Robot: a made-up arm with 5 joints.
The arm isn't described. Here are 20 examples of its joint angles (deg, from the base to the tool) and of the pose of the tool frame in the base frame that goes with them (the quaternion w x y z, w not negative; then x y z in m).
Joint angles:
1: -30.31 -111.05 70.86 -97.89 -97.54
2: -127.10 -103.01 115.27 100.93 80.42
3: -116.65 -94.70 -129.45 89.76 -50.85
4: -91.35 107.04 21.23 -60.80 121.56
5: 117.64 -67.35 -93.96 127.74 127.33
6: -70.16 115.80 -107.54 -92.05 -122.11
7: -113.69 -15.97 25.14 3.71 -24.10
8: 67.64 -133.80 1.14 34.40 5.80
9: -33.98 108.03 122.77 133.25 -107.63
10: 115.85 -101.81 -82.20 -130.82 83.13
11: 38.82 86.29 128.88 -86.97 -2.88
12: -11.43 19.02 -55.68 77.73 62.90
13: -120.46 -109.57 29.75 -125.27 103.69
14: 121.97 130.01 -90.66 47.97 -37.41
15: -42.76 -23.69 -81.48 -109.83 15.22
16: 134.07 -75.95 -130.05 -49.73 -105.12
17: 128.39 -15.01 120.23 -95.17 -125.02
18: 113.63 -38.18 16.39 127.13 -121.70
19: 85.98 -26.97 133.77 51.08 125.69
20: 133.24 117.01 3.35 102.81 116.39
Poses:
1: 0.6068 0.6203 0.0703 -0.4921 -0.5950 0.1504 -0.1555
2: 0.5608 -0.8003 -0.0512 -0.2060 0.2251 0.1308 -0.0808
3: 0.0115 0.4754 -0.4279 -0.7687 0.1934 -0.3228 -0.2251
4: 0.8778 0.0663 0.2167 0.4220 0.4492 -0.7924 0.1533
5: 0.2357 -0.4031 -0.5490 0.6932 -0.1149 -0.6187 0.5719
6: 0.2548 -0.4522 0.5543 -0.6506 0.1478 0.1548 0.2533
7: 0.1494 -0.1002 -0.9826 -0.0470 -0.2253 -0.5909 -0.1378
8: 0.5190 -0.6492 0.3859 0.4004 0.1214 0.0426 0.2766
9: 0.8893 -0.4447 0.0512 0.0936 -0.4705 -0.5256 0.0164
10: 0.5726 0.6017 0.4344 -0.3482 -0.1710 -0.6123 0.0636
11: 0.4268 -0.3229 0.0827 -0.8407 -0.6644 -0.1706 0.5679
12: 0.3524 0.6650 0.6217 0.2169 -0.0526 -0.4193 -0.2326
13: 0.4774 -0.3549 0.1867 0.7818 0.3350 0.2457 0.2295
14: 0.3518 -0.5850 -0.4053 0.6080 0.0320 -0.0244 0.5059
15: 0.4039 -0.8250 0.3919 0.0524 0.2792 -0.2794 0.1818
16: 0.0341 -0.0067 -0.9030 -0.4282 0.3213 -0.7260 0.0908
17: 0.3045 -0.2033 -0.6547 0.6612 0.5519 -0.5341 0.7967
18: 0.7032 -0.1968 -0.0679 -0.6798 -0.0181 -0.0034 0.2120
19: 0.5826 -0.1196 0.5643 0.5725 0.3798 -0.3491 0.7214
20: 0.2182 0.9292 -0.2629 -0.1413 -0.1395 -0.2583 0.0692
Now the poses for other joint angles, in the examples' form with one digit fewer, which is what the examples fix.
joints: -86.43 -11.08 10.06 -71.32 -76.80
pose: 0.034 -0.650 -0.753 -0.099 -0.518 -0.495 0.033
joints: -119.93 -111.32 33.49 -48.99 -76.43
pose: 0.267 0.932 0.127 0.211 0.005 0.226 -0.181
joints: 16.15 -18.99 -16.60 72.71 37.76
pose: 0.741 0.459 0.490 -0.018 -0.023 -0.575 0.128
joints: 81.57 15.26 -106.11 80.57 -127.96
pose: 0.635 -0.531 0.460 -0.321 -0.279 -0.199 0.587
